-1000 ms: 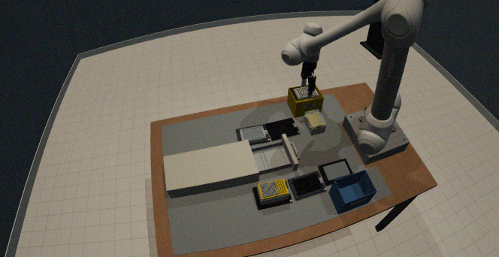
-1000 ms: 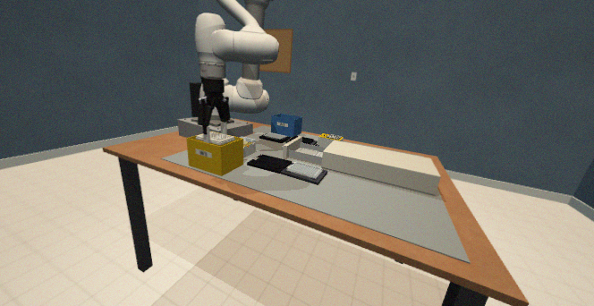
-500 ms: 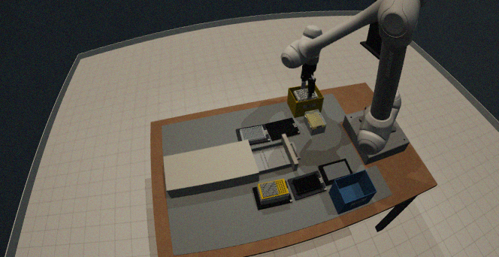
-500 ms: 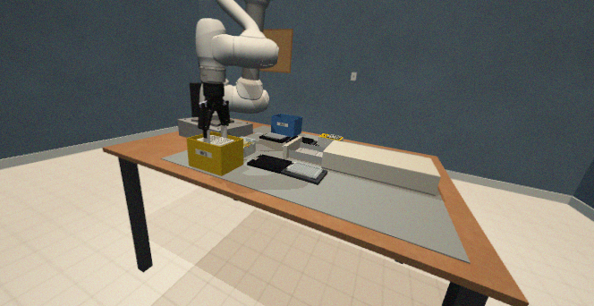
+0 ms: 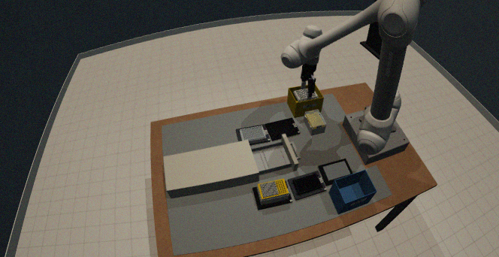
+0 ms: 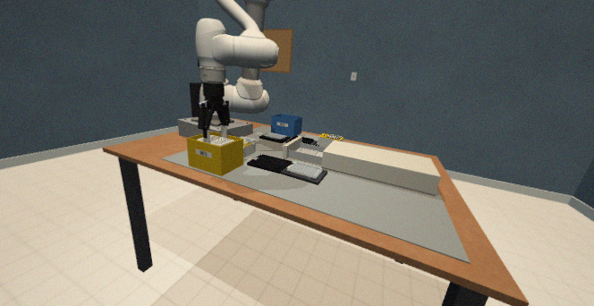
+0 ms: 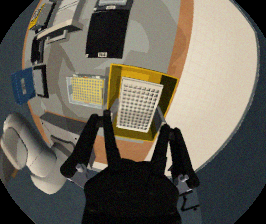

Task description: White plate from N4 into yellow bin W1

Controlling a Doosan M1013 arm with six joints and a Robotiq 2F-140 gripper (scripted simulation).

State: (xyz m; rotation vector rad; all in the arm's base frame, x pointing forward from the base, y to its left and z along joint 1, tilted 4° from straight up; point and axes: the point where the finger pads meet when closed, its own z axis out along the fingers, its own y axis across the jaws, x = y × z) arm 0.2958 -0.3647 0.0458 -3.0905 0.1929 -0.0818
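My hand is 20 mm above the white plate. Also, from my hand: yellow bin (90 mm below); pale grey plate (370 mm ahead, 110 mm below, 90 mm to the left); black nest (200 mm ahead, 120 mm below, 110 mm to the left).
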